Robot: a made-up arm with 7 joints.
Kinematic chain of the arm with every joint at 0, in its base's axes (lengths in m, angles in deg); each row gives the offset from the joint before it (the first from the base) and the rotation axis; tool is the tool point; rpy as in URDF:
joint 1: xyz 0 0 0.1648 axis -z
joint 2: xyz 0 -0.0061 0.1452 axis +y
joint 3: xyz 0 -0.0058 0.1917 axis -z
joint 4: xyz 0 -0.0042 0.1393 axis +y
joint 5: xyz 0 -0.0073 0.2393 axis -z
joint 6: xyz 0 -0.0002 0.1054 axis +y
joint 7: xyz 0 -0.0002 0.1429 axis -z
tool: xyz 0 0 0 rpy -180 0 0
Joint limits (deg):
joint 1: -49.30..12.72
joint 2: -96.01..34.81
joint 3: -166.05..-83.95
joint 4: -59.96..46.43
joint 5: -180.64..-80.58
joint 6: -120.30..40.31
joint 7: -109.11..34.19
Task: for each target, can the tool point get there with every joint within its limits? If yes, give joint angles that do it. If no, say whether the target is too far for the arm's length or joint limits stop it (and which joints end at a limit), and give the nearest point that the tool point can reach.
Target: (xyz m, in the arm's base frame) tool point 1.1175 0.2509 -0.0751
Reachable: no: too far | nearest point 0.6187 0.1389 0.4576 | short by 0.738 m
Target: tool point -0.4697 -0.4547 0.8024
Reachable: yes | joints -40.24 -53.61 -92.32 -2.66 -162.70 4.05 -27.04
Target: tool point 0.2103 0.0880 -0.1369
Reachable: no: joint limits stop it (at a limit: joint 1, joint 2, joint 4) | nearest point -0.3746 0.1621 -0.0157 | short by 0.602 m
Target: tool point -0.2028 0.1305 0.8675
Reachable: yes | joints -19.80 6.03 -157.40 34.53 -136.04 -98.89 -70.05
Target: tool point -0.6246 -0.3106 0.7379
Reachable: yes | joints -25.61 -59.50 -120.71 -2.15 -168.70 -5.00 -53.71
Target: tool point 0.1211 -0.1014 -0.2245
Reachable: no: joint limits stop it (at a limit: joint 1, joint 2, joint 3, joint 4, joint 5) | nearest point -0.3184 -0.2601 -0.0314 | short by 0.506 m
